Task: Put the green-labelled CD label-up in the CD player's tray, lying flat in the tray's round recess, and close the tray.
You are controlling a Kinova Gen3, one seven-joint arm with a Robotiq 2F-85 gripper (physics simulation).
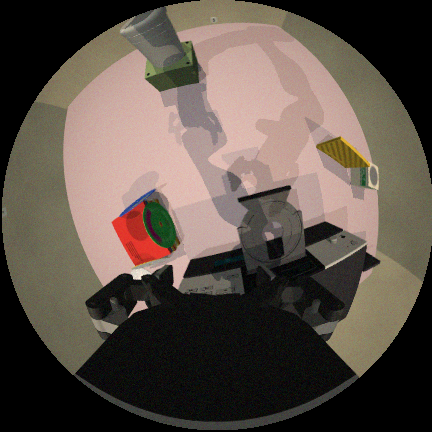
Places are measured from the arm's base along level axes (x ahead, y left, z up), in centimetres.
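Where they show: gripper, fingertip midpoint: [214,275]; arm's base, link origin: [167,56].
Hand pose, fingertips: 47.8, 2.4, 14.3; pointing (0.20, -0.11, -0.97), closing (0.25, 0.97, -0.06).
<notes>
Things, the pixels of their centre, and the offset from my fingertips, as dx, dy, dz. "*": a spot on its surface instead.
- green-labelled CD, surface spot: [160,225] * -2.5, -14.5, -21.6
- red box, body centre: [138,236] -1.5, -20.7, -19.2
- blue disc, body centre: [136,201] -9.9, -19.5, -21.3
- white object, body centre: [143,281] +16.7, -31.9, -27.0
- yellow striped object, body centre: [343,154] -11.2, +39.1, -20.8
The green-labelled CD [160,225], green with a purple arc, shows its label at the left, against the right side of a red box; whether it touches the box is unclear. The CD player [327,274] is at the lower right. Its grey tray [246,246] is out, with a dark front lip, and its round recess shows no disc. My gripper [214,275] is open and empty at the bottom, its left finger below the red box and its right finger in front of the lower part of the tray. The gripper body hides part of the player.
The red box [131,240] has a blue disc [135,204] at its upper left and a white object [140,273] below it. A green block [172,75] carries a grey arm [155,40] at the top. A yellow striped object [342,153] and a green-and-white one [373,176] are at the right.
</notes>
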